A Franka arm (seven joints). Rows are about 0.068 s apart.
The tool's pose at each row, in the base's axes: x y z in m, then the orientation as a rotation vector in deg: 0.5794, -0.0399, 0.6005, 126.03, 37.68, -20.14; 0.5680, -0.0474, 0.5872, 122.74, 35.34, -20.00; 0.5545, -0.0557, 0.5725, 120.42, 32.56, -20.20; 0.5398, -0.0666, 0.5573, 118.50, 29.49, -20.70; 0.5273, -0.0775, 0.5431, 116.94, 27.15, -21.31; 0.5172, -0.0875, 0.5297, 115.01, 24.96, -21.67; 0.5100, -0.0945, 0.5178, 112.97, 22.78, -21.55; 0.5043, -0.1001, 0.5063, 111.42, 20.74, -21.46; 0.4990, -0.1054, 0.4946, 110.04, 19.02, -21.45; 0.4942, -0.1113, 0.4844, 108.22, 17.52, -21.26; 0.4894, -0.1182, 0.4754, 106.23, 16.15, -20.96; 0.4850, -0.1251, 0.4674, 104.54, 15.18, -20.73; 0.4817, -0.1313, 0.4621, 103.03, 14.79, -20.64
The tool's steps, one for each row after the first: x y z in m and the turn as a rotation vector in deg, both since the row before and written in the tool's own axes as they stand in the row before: -0.0060, -0.0105, 0.0147, -3.26, -1.75, 1.38; -0.0072, -0.0129, 0.0158, -2.26, -1.89, 1.69; -0.0086, -0.0130, 0.0180, -1.77, -2.11, 1.84; -0.0069, -0.0115, 0.0173, -1.35, -1.80, 1.32; -0.0047, -0.0104, 0.0159, -1.74, -1.68, 1.30; -0.0021, -0.0095, 0.0121, -1.94, -1.39, 1.51; -0.0008, -0.0095, 0.0103, -1.45, -1.24, 1.43; -0.0003, -0.0098, 0.0098, -1.26, -1.11, 1.18; -0.0005, -0.0084, 0.0096, -1.72, -0.99, 1.11; -0.0010, -0.0073, 0.0099, -1.91, -0.90, 1.08; -0.0010, -0.0066, 0.0093, -1.62, -0.69, 0.78; -0.0010, -0.0042, 0.0077, -1.46, -0.45, 0.31
